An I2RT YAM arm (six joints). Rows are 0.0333 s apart.
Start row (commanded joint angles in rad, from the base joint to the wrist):
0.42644, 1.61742, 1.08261, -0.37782, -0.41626, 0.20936
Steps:
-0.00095, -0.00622, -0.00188, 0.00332, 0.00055, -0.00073
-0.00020, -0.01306, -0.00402, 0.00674, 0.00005, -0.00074
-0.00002, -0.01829, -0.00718, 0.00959, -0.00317, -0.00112
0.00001, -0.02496, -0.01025, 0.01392, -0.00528, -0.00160
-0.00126, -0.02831, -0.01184, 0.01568, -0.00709, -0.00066
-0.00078, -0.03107, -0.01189, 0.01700, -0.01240, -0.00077
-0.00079, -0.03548, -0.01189, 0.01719, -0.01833, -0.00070
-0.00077, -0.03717, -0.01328, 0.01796, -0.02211, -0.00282
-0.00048, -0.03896, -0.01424, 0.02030, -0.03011, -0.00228
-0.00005, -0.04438, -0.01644, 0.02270, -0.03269, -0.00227
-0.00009, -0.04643, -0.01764, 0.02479, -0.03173, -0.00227
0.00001, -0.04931, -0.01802, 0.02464, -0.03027, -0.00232
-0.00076, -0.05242, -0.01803, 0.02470, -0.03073, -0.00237
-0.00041, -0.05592, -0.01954, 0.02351, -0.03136, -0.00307
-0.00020, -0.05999, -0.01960, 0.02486, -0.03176, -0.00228
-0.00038, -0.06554, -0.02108, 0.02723, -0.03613, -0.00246
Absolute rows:
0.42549, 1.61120, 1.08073, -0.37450, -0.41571, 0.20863
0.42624, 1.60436, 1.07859, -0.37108, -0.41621, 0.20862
0.42642, 1.59913, 1.07543, -0.36823, -0.41943, 0.20824
0.42645, 1.59246, 1.07236, -0.36390, -0.42154, 0.20776
0.42518, 1.58911, 1.07077, -0.36214, -0.42335, 0.20870
0.42566, 1.58635, 1.07072, -0.36082, -0.42866, 0.20859
0.42565, 1.58194, 1.07072, -0.36063, -0.43459, 0.20866
0.42567, 1.58025, 1.06933, -0.35986, -0.43837, 0.20654
0.42596, 1.57846, 1.06837, -0.35752, -0.44637, 0.20708
0.42639, 1.57304, 1.06617, -0.35512, -0.44895, 0.20709
0.42635, 1.57099, 1.06497, -0.35303, -0.44799, 0.20709
0.42645, 1.56811, 1.06459, -0.35318, -0.44653, 0.20704
0.42568, 1.56500, 1.06458, -0.35312, -0.44699, 0.20699
0.42603, 1.56150, 1.06307, -0.35431, -0.44762, 0.20629
0.42624, 1.55743, 1.06301, -0.35296, -0.44802, 0.20708
0.42606, 1.55188, 1.06153, -0.35059, -0.45239, 0.20690

